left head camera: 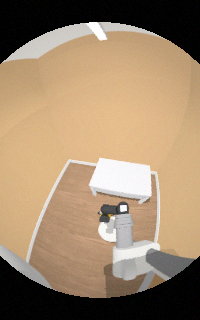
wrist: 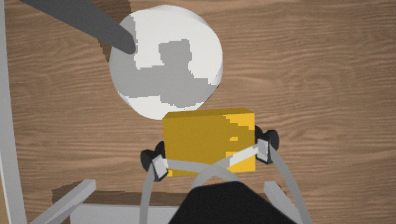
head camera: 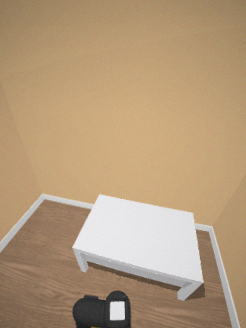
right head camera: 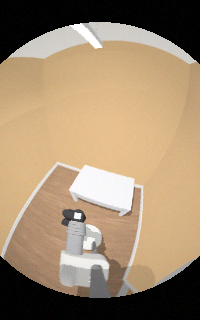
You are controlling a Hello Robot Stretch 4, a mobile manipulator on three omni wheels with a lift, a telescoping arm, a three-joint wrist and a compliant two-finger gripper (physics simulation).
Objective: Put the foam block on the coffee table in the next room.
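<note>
The foam block is a yellow box [wrist: 200, 137] held between the two fingertips in the wrist view. My gripper [wrist: 208, 145] is shut on it, with a dark pad against each side of the block. The block is mostly hidden by the wrist in the head views. The white coffee table [head camera: 142, 235] [left head camera: 121, 177] [right head camera: 104, 187] stands ahead, near the far wall. In the head camera view the gripper's dark wrist is on the near side of the table, over the floor. Part of the table shows at the bottom of the wrist view.
My round white base [wrist: 170, 95] is beside the block in the wrist view, above the wooden floor [wrist: 310, 65]. Tan walls [head camera: 125, 125] with white skirting stand behind the table and on both sides. The right skirting [head camera: 222, 270] runs close to the table's right end.
</note>
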